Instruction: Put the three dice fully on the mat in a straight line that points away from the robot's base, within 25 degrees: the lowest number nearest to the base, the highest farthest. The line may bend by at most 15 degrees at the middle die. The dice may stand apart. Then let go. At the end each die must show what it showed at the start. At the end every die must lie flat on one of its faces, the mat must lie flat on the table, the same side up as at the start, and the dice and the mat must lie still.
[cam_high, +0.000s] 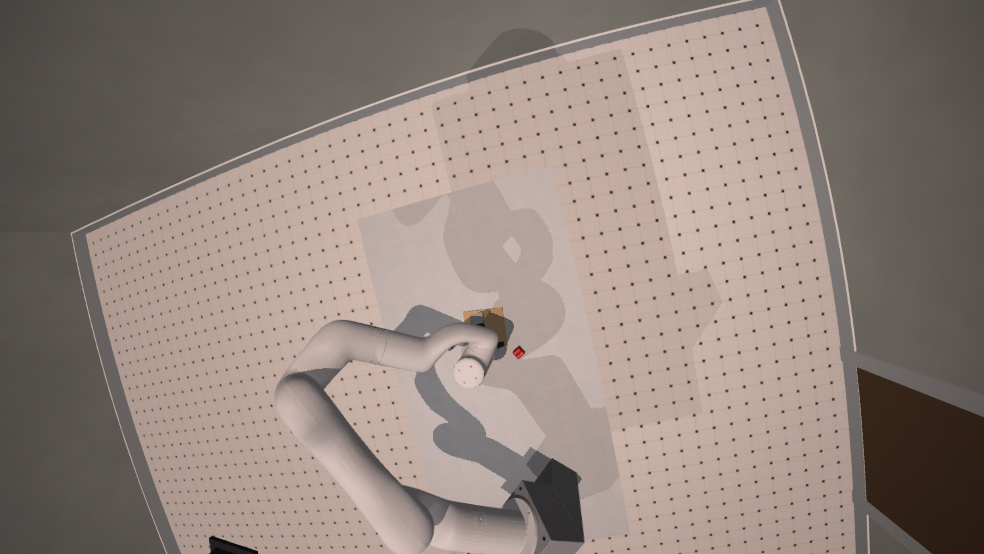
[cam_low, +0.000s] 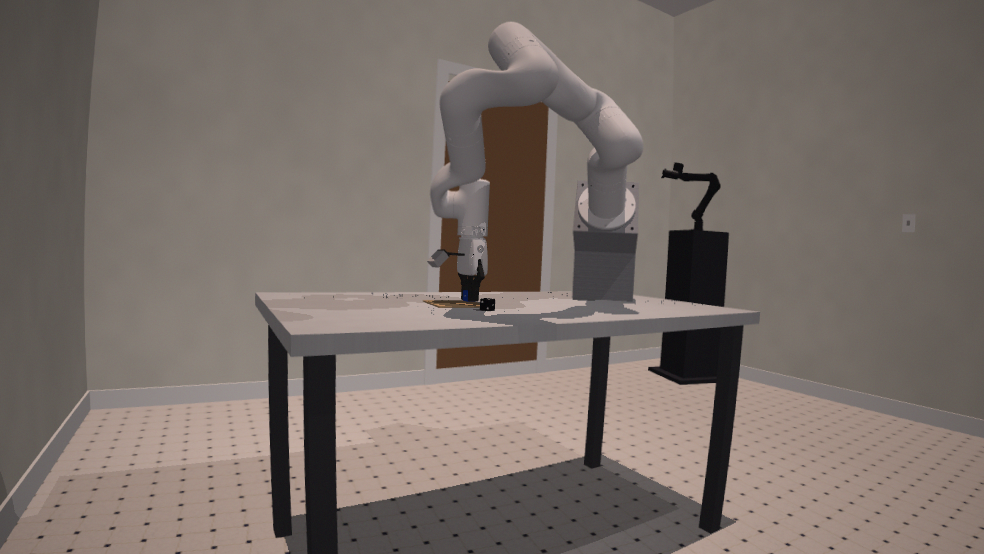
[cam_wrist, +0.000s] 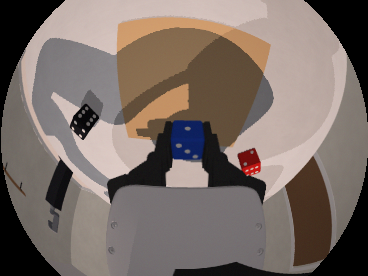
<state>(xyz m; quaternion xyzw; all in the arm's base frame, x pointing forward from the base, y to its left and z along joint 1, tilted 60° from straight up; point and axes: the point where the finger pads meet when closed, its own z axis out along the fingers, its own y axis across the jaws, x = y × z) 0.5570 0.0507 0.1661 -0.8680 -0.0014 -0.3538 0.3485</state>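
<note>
The blue die lies 1 cm below my hand. Also, from my hand: black die 13 cm to the left, 2 cm below, 2 cm behind; tan mat 4 cm ahead, 3 cm below, 1 cm to the left; red die 11 cm to the right, 2 cm below, 2 cm behind.
</note>
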